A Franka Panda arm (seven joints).
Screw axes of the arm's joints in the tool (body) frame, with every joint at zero. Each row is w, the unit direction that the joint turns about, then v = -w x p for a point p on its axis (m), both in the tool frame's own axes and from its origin. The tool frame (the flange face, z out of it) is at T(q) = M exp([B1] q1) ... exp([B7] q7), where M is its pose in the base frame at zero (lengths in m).
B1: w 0 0 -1 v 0 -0.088 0
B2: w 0 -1 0 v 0.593 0 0.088
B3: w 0 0 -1 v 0 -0.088 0
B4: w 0 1 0 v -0.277 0 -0.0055
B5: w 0 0 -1 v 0 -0.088 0
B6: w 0 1 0 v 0.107 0 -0.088
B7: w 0 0 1 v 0 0 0
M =
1 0 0 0.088
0 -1 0 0
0 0 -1 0.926
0 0 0 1
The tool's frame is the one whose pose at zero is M.
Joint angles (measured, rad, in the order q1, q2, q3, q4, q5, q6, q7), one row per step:
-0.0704 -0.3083 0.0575 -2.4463 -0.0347 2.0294 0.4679
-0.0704 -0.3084 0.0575 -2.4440 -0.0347 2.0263 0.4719
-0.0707 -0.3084 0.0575 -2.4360 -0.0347 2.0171 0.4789
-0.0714 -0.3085 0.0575 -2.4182 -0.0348 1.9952 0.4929
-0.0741 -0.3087 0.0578 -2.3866 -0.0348 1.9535 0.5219
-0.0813 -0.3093 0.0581 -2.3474 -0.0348 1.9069 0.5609
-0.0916 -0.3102 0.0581 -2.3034 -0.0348 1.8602 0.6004
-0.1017 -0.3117 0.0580 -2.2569 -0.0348 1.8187 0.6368
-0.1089 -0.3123 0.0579 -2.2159 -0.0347 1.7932 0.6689
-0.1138 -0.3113 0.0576 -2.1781 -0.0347 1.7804 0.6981
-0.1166 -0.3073 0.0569 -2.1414 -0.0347 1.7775 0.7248
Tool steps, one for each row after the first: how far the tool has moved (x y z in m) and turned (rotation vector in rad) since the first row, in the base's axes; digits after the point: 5 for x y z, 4 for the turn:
0.00021 0.00000 0.00083 -0.0005 0.0005 -0.0041
0.00115 -0.00014 0.00369 -0.0014 0.0014 -0.0116
0.00297 -0.00046 0.01003 -0.0034 0.0047 -0.0269
0.00556 -0.00152 0.02117 -0.0076 0.0132 -0.0595
0.00876 -0.00452 0.03571 -0.0132 0.0181 -0.1066
0.01219 -0.00903 0.05272 -0.0187 0.0181 -0.1576
0.01579 -0.01351 0.07169 -0.0233 0.0099 -0.2052
0.01963 -0.01674 0.08906 -0.0262 -0.0076 -0.2451
0.02408 -0.01910 0.10530 -0.0275 -0.0329 -0.2796
0.02954 -0.02080 0.12057 -0.0271 -0.0638 -0.3096

